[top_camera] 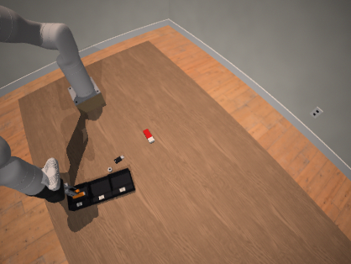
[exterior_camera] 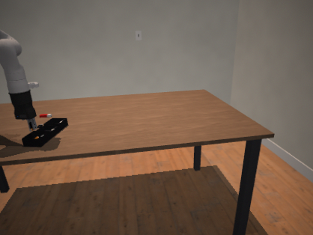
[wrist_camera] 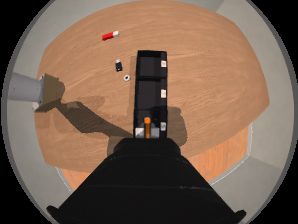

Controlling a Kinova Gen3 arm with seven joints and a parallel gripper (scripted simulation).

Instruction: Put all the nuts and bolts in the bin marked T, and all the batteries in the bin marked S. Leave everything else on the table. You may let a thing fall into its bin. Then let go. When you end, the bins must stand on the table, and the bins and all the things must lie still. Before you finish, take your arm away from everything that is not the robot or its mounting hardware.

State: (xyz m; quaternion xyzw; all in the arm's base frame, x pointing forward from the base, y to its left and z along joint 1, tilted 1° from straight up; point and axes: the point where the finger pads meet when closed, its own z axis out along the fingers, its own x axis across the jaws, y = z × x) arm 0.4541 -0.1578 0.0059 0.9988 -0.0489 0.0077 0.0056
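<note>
Right now my hand is 140 mm to the right of the grey nut, 80 mm above it and 50 mm past it. From my hand the other things lie so: red block 350 mm to the left, 110 mm behind, 80 mm below; then black piece 190 mm to the left, 80 mm below, 80 mm behind; then black bin row 80 mm to the left, 60 mm below, 20 mm ahead.
</note>
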